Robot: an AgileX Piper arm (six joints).
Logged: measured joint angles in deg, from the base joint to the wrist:
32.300, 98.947, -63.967, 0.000, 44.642, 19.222
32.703, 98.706, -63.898, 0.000, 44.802, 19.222
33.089, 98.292, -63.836, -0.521, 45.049, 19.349
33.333, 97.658, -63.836, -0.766, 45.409, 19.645
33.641, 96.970, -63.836, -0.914, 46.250, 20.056
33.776, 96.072, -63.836, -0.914, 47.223, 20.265
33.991, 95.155, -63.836, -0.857, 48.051, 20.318
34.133, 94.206, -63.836, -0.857, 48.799, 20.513
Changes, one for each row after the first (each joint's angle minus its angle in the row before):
0.403, -0.241, 0.069, 0.000, 0.160, 0.000
0.386, -0.414, 0.062, -0.521, 0.247, 0.127
0.244, -0.634, 0.000, -0.245, 0.360, 0.296
0.308, -0.688, 0.000, -0.148, 0.841, 0.411
0.135, -0.898, 0.000, 0.000, 0.973, 0.209
0.215, -0.917, 0.000, 0.057, 0.828, 0.053
0.142, -0.949, 0.000, 0.000, 0.748, 0.195

